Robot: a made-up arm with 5 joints.
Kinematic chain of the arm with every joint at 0, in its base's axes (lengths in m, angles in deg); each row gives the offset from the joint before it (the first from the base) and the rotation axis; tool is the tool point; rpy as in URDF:
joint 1: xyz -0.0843 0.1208 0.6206 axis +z
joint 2: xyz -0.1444 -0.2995 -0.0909 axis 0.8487 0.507 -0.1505
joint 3: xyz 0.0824 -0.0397 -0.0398 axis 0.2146 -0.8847 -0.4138
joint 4: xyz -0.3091 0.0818 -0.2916 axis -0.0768 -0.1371 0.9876
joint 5: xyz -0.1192 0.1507 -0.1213 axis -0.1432 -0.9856 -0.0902
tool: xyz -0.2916 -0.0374 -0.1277 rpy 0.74 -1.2 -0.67
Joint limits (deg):
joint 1: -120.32..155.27
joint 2: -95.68..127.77
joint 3: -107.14..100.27
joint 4: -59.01..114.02
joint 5: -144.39..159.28
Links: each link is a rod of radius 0.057 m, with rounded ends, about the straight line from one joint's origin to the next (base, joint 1, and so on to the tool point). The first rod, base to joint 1, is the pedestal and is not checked.
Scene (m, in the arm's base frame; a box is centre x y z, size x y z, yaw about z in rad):
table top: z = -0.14
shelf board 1: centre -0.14 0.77 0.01 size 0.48 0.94 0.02 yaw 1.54
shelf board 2: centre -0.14 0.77 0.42 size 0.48 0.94 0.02 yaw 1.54
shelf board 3: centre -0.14 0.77 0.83 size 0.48 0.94 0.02 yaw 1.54
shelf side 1: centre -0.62 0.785 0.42 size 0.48 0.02 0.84 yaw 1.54
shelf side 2: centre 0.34 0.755 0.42 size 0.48 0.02 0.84 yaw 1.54
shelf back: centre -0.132 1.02 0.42 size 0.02 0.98 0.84 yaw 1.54
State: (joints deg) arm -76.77 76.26 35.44 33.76 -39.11
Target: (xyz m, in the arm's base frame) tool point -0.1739 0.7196 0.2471
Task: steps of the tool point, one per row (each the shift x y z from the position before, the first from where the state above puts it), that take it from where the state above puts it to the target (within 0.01 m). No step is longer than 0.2 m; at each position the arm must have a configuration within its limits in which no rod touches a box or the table.
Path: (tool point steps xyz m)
1: 0.0115 -0.0798 0.0198
2: 0.0050 -0.0893 0.0118
3: -0.0020 -0.0962 0.0014
4: -0.0103 -0.0999 -0.0103
5: -0.0185 -0.1004 -0.0227
6: -0.0736 0.0541 -0.1362
7: -0.0988 -0.0129 -0.1292
8: -0.0858 -0.0795 -0.1069
9: -0.0361 0.0995 -0.0191
10: -0.0101 0.1064 -0.0078
11: 0.0167 0.1069 0.0059
12: 0.0422 0.1002 0.0210

